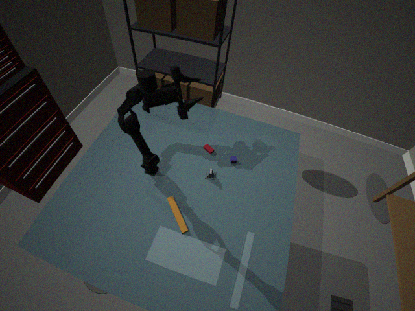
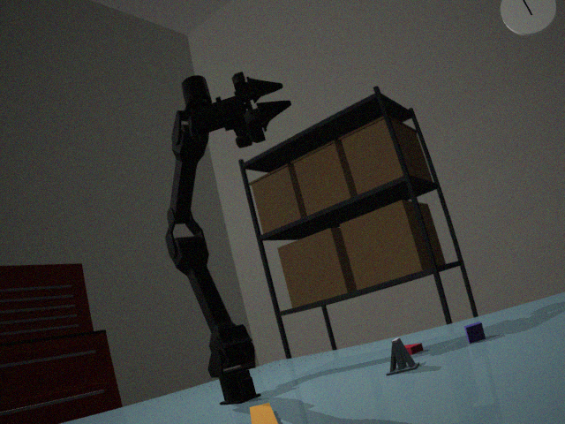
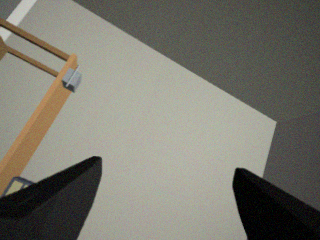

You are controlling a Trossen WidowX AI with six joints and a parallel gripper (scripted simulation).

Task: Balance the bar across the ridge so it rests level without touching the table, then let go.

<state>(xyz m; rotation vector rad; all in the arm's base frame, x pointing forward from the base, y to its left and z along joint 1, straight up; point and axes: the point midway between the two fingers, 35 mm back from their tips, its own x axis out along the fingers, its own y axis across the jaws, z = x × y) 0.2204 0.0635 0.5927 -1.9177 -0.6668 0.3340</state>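
Now: the orange bar 280 mm to the right of my gripper tip and 590 mm below it. Also, from my gripper tip: red block: 20 mm ahead, 180 mm to the left, 590 mm below; then purple cube: 190 mm ahead, 150 mm to the left, 580 mm below.
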